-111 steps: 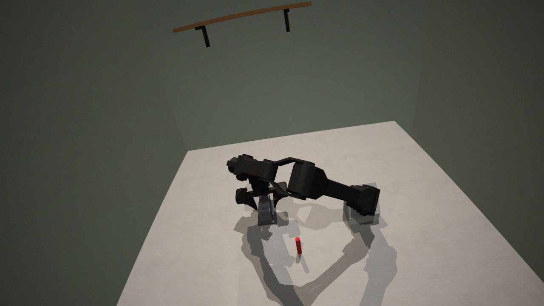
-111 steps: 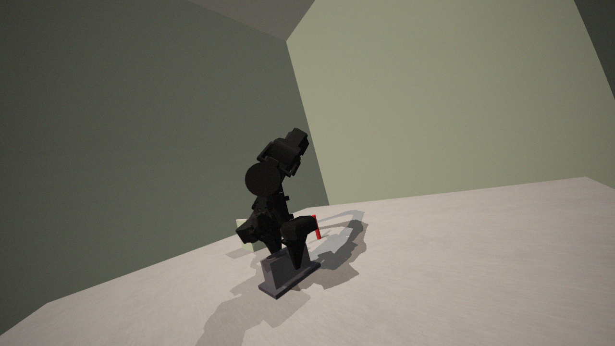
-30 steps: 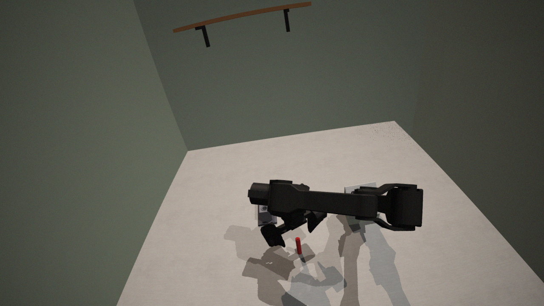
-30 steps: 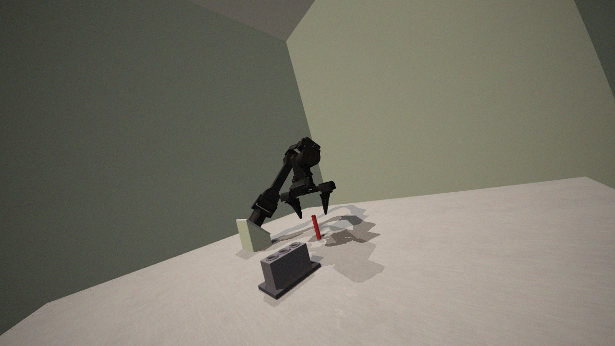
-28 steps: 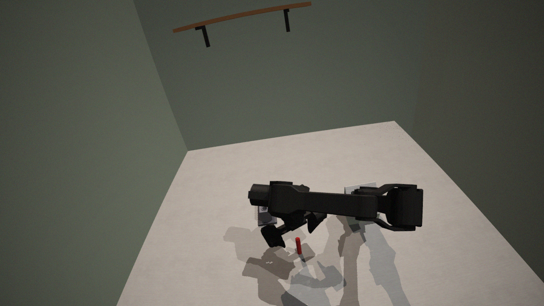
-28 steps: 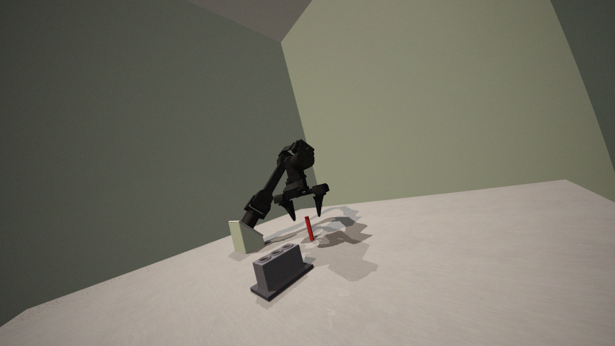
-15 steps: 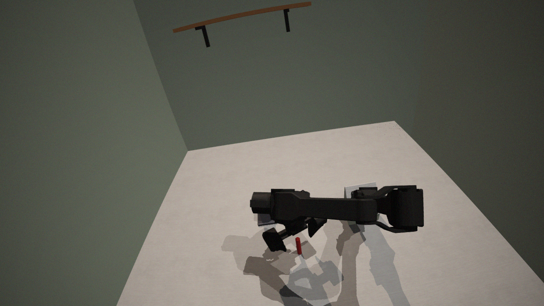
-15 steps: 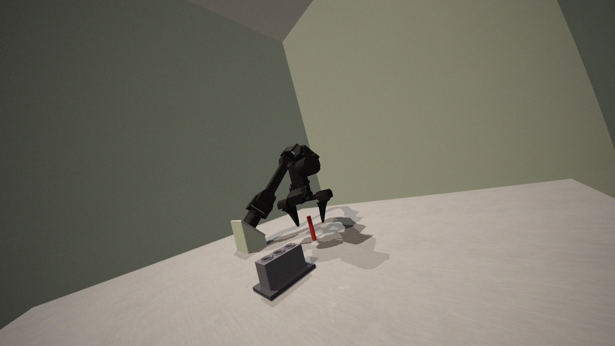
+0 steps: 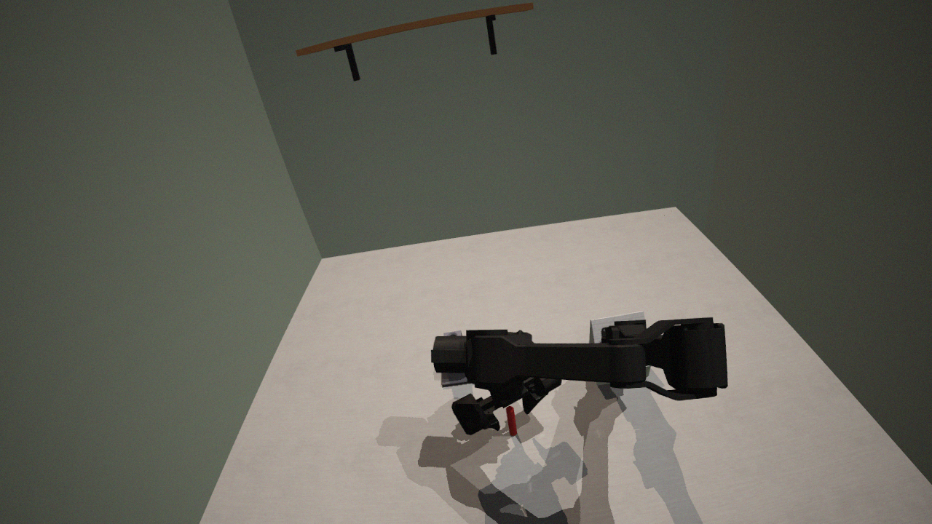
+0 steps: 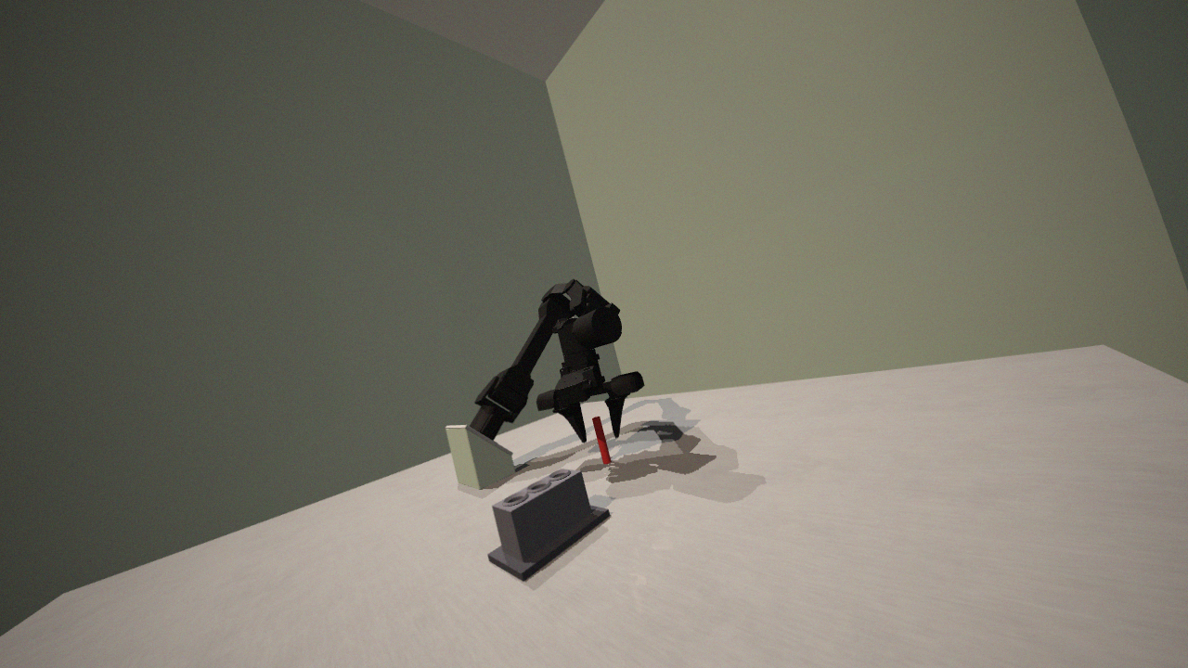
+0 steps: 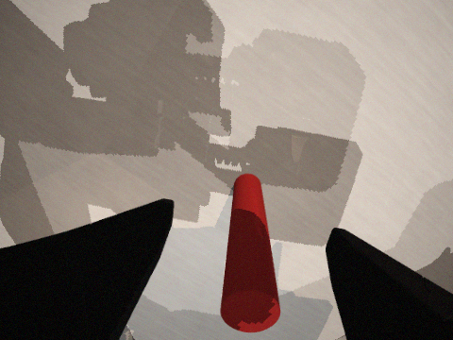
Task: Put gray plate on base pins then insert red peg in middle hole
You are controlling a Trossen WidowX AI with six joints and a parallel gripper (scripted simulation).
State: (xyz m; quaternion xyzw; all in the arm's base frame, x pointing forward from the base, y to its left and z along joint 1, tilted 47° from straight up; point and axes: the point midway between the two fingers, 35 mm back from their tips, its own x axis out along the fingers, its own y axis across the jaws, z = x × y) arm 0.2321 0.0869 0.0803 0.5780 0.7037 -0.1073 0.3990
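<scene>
My gripper tip is now 110 mm short of the gray plate and 190 mm to the left of it. Round my gripper tip: dark base (110 mm ahead, 190 mm to the right, 30 mm below); then red peg (right at my gripper tip).
</scene>
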